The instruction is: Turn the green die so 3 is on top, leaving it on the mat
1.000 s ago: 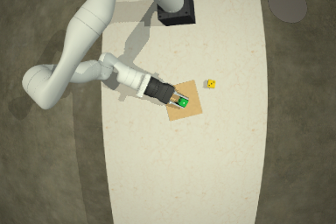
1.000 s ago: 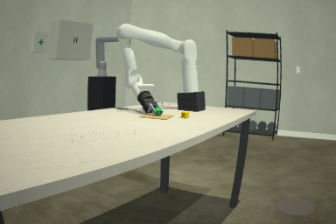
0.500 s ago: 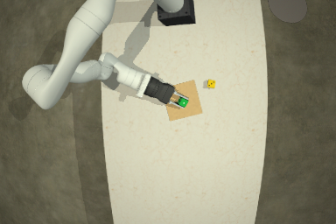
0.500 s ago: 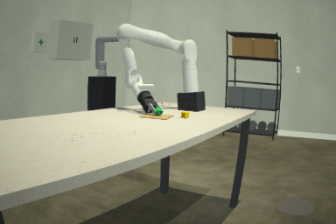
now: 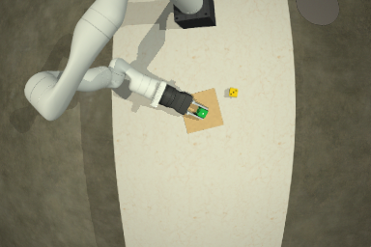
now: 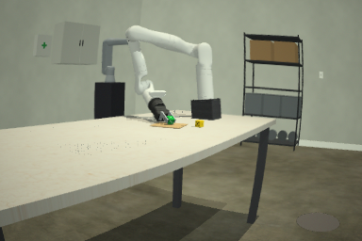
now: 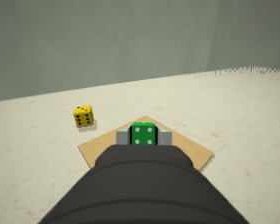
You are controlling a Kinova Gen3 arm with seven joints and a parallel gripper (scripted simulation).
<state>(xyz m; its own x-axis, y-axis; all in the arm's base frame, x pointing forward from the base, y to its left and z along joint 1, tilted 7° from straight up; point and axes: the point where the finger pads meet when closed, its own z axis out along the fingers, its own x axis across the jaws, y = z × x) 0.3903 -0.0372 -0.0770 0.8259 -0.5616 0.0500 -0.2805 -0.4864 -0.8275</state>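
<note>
Now: the green die right at my hand. Also, from my hand: white die: 100 mm behind, 130 mm to the right, 20 mm below; yellow die: 50 mm behind, 130 mm to the left, 20 mm below; tan mat: 30 mm below.
</note>
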